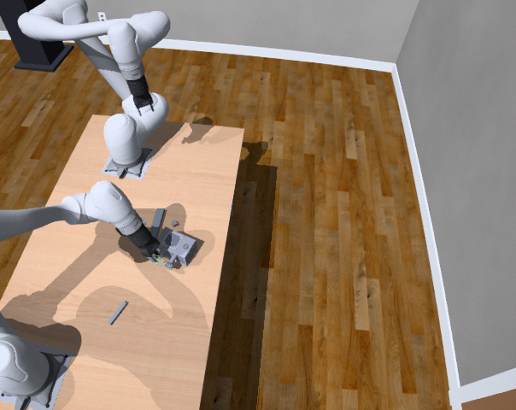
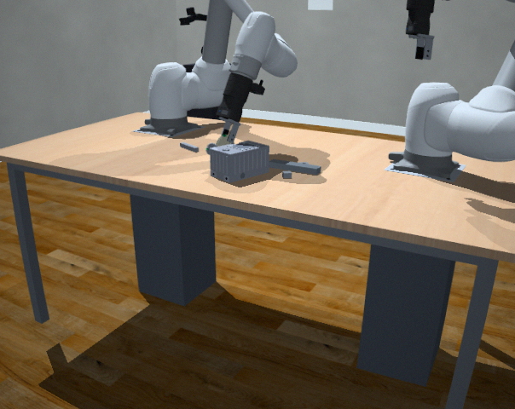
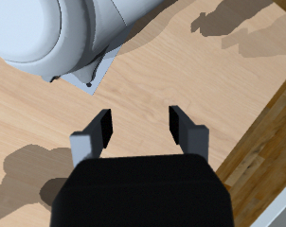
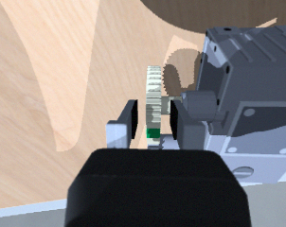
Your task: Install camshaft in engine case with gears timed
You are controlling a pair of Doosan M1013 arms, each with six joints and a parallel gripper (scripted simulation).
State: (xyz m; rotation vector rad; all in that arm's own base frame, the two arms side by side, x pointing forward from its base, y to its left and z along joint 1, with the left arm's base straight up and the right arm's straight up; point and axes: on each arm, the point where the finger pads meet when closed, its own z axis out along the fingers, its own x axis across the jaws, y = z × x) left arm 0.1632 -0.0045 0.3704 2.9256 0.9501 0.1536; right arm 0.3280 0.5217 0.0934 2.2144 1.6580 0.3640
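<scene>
My right hand is 60 mm short of the small crank gear, 30 mm above it and 20 mm to the left of it. Also, from my right hand: small block: 220 mm to the left, 90 mm below, 20 mm ahead; then long grey bar: 200 mm to the left, 80 mm below, 60 mm behind; then small holed plate: 200 mm to the left, 130 mm behind, 90 mm below.
</scene>
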